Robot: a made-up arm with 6 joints. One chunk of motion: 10 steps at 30 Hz.
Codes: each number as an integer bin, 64 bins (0 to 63) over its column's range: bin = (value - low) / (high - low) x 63, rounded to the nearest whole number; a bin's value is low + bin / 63 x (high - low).
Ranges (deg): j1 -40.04..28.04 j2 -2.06..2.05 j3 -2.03..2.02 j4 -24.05..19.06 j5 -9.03..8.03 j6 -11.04..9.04
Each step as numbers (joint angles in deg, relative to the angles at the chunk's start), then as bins.
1 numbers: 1.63 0.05 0.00 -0.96 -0.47 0.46
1 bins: 39 32 32 34 32 36
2 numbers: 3.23 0.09 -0.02 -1.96 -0.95 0.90
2 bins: 40 33 31 32 30 37
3 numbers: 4.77 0.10 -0.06 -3.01 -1.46 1.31
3 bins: 41 33 31 31 28 39
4 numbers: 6.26 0.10 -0.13 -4.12 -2.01 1.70
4 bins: 43 33 30 29 26 40
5 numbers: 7.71 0.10 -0.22 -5.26 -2.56 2.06
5 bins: 44 33 28 27 24 41
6 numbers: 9.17 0.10 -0.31 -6.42 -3.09 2.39
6 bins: 46 33 27 26 22 42
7 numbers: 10.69 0.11 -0.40 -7.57 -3.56 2.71
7 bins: 47 33 25 24 20 43
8 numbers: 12.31 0.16 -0.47 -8.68 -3.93 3.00
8 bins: 48 34 24 22 19 44
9 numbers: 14.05 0.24 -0.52 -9.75 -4.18 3.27
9 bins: 50 35 23 21 18 45
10 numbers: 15.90 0.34 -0.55 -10.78 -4.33 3.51
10 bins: 52 37 23 19 17 46
